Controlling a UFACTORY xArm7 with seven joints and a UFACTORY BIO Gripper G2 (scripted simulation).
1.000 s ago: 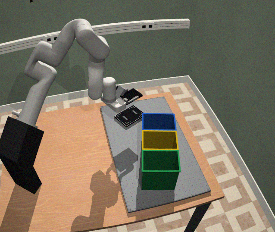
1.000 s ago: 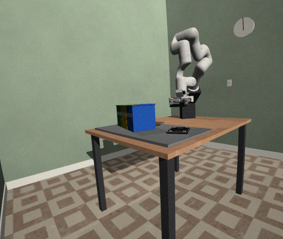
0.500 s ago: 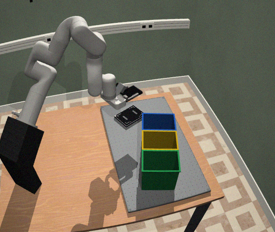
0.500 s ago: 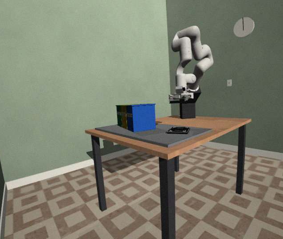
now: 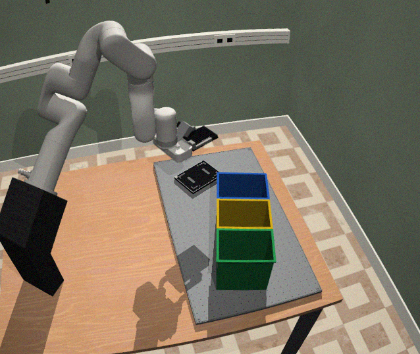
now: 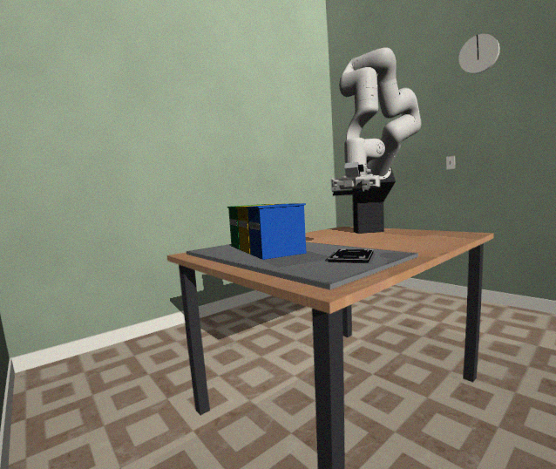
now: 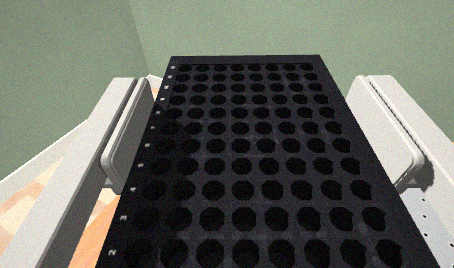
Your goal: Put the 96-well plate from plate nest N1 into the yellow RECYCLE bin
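Now: the yellow bin 380 mm to the right of my hand, 130 mm below it and 100 mm ahead of it. Round my hand: black plate nest N1: 210 mm below; then blue bin: 250 mm to the right, 130 mm below, 120 mm ahead; then black 96-well plate: 10 mm below.
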